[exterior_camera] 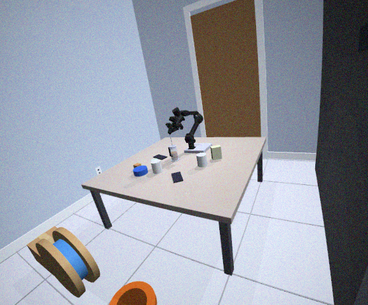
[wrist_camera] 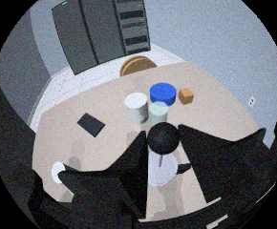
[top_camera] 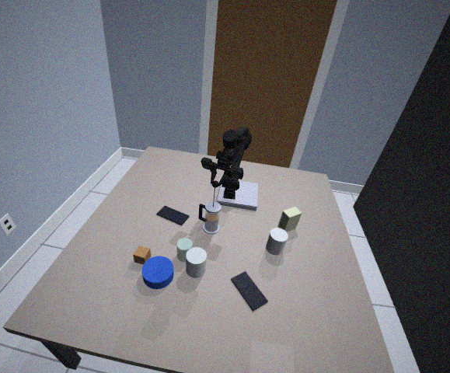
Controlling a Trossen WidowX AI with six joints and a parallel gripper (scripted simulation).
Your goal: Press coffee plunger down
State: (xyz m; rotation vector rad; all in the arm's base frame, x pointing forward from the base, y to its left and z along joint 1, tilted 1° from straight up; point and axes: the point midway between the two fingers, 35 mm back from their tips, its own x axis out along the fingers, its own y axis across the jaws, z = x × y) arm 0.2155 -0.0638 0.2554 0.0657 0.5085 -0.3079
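The coffee press is 10 mm behind my gripper tip, 10 mm to the right of it and 140 mm below it. Round my gripper tip: pale green cylinder (170 mm ahead, 90 mm to the right, 230 mm below); blue disc (280 mm ahead, 180 mm to the right, 250 mm below); pale yellow block (70 mm behind, 390 mm to the left, 210 mm below).
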